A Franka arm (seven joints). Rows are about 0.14 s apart.
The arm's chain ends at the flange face. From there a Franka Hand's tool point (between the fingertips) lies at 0.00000 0.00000 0.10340 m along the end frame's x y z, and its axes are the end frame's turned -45 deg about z.
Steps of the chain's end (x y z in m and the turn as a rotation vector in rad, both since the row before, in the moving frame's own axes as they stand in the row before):
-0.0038 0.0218 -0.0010 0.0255 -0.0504 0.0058
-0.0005 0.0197 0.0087 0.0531 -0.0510 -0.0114
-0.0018 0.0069 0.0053 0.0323 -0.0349 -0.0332
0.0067 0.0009 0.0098 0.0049 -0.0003 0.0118
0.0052 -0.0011 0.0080 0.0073 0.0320 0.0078
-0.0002 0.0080 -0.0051 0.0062 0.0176 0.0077
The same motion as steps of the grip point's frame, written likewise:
-0.0199 0.0072 -0.0012 0.0537 -0.0176 0.0058
-0.0142 0.0060 0.0084 0.0736 0.0015 -0.0114
-0.0064 -0.0013 0.0052 0.0475 -0.0018 -0.0332
0.0044 0.0050 0.0098 0.0037 0.0033 0.0118
0.0073 0.0047 0.0079 -0.0175 0.0278 0.0078
-0.0041 0.0064 -0.0051 -0.0081 0.0168 0.0077

